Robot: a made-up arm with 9 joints. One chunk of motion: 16 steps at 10 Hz.
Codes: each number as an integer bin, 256 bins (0 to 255) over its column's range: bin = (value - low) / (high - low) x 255, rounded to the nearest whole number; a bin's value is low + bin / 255 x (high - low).
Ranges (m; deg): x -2.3..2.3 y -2.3..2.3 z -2.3..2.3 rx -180..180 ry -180..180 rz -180..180
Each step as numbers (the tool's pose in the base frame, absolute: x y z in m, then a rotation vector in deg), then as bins.
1 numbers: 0.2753 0.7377 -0.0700 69.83 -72.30 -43.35
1 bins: 143 168 124 177 76 97
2 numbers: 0.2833 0.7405 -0.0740 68.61 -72.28 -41.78
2 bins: 143 169 123 176 76 98
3 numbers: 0.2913 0.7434 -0.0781 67.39 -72.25 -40.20
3 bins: 144 169 123 175 76 99
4 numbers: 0.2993 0.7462 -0.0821 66.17 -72.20 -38.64
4 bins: 144 169 123 174 76 100
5 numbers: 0.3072 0.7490 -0.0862 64.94 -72.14 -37.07
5 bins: 145 169 123 173 76 101
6 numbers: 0.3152 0.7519 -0.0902 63.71 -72.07 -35.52
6 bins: 145 169 122 173 76 102
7 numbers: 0.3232 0.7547 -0.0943 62.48 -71.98 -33.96
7 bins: 145 169 122 172 77 103
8 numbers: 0.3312 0.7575 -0.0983 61.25 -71.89 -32.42
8 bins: 146 169 122 171 77 105
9 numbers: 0.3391 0.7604 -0.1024 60.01 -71.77 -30.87
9 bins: 146 170 122 170 77 106
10 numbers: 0.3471 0.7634 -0.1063 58.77 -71.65 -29.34
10 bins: 147 170 122 169 77 107
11 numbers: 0.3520 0.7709 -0.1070 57.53 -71.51 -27.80
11 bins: 147 170 122 168 77 108
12 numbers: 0.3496 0.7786 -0.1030 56.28 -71.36 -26.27
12 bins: 147 171 122 167 77 109
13 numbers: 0.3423 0.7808 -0.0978 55.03 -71.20 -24.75
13 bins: 146 171 122 166 77 110
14 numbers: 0.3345 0.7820 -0.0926 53.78 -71.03 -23.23
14 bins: 146 171 122 166 77 111
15 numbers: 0.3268 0.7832 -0.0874 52.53 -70.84 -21.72
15 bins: 146 171 123 165 77 112
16 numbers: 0.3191 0.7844 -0.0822 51.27 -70.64 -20.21
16 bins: 145 171 123 164 77 113
